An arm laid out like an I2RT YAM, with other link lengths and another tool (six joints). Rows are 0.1 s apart.
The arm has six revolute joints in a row. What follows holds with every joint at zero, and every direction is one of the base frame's. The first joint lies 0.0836 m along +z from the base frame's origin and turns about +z. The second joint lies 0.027 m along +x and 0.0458 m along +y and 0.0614 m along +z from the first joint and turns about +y. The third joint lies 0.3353 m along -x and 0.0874 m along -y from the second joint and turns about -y. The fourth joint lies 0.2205 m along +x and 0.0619 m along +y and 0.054 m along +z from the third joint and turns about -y. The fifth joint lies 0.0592 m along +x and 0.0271 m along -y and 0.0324 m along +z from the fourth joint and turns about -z. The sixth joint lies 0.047 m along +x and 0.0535 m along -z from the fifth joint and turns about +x. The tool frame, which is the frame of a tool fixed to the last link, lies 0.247 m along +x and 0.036 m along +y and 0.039 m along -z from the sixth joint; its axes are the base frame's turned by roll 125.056, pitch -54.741 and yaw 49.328 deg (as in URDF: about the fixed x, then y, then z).
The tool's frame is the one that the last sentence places.
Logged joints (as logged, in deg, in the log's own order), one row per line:
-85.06, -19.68, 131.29, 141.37, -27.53, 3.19
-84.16, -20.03, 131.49, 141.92, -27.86, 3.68
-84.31, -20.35, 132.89, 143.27, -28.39, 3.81
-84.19, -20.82, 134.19, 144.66, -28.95, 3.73
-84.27, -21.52, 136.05, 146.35, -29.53, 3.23
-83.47, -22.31, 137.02, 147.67, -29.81, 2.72
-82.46, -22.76, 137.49, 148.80, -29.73, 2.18
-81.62, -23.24, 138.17, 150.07, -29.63, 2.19
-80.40, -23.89, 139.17, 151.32, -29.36, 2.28
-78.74, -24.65, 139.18, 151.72, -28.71, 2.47
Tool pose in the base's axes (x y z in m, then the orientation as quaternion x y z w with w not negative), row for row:
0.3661, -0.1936, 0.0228, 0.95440, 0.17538, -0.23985, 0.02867
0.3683, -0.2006, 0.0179, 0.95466, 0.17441, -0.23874, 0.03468
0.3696, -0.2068, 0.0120, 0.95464, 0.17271, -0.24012, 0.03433
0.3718, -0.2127, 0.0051, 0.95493, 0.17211, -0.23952, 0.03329
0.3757, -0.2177, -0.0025, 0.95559, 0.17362, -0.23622, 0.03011
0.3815, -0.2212, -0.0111, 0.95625, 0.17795, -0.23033, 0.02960
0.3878, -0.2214, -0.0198, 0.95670, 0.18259, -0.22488, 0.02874
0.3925, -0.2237, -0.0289, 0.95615, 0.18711, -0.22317, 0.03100
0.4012, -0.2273, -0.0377, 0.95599, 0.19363, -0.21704, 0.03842
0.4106, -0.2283, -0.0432, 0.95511, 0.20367, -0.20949, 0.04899
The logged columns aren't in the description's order. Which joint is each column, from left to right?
Columns, left to right: joint 4, joint 6, joint 3, joint 2, joint 1, joint 5.
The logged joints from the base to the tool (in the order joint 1, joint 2, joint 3, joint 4, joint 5, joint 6), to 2 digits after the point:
-27.53, 141.37, 131.29, -85.06, 3.19, -19.68
-27.86, 141.92, 131.49, -84.16, 3.68, -20.03
-28.39, 143.27, 132.89, -84.31, 3.81, -20.35
-28.95, 144.66, 134.19, -84.19, 3.73, -20.82
-29.53, 146.35, 136.05, -84.27, 3.23, -21.52
-29.81, 147.67, 137.02, -83.47, 2.72, -22.31
-29.73, 148.80, 137.49, -82.46, 2.18, -22.76
-29.63, 150.07, 138.17, -81.62, 2.19, -23.24
-29.36, 151.32, 139.17, -80.40, 2.28, -23.89
-28.71, 151.72, 139.18, -78.74, 2.47, -24.65

